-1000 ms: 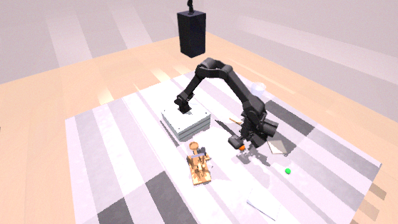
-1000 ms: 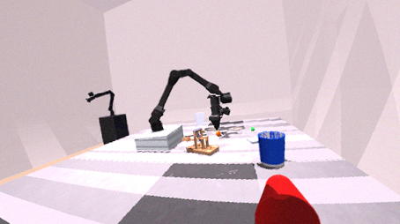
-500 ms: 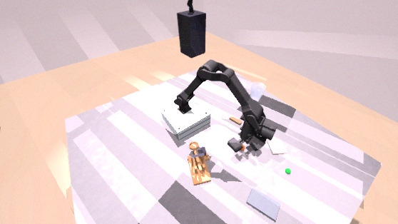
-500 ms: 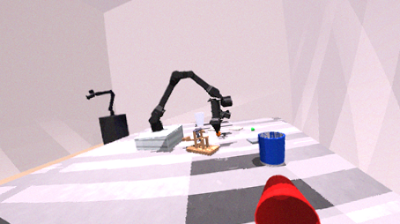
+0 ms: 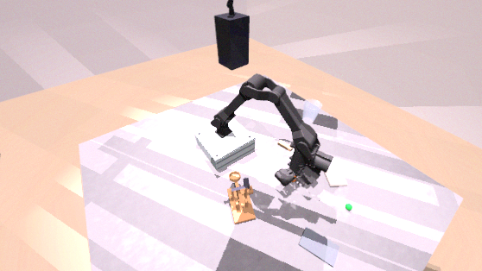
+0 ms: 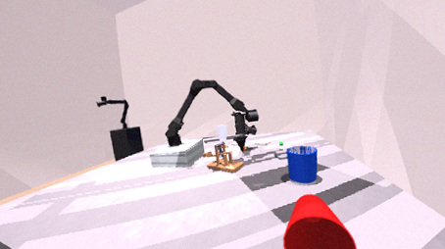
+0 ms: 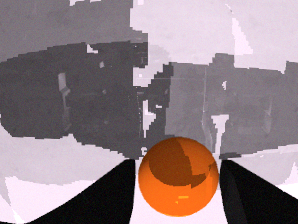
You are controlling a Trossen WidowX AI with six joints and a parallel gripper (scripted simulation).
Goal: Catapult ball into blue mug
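Right now my gripper tip is 90 mm past the wooden catapult, 210 mm to the left of it and 40 mm below it. Round my gripper tip: green ball 230 mm ahead, 70 mm to the left; then wooden block 150 mm behind, 130 mm to the left; then orange ball 10 mm above.
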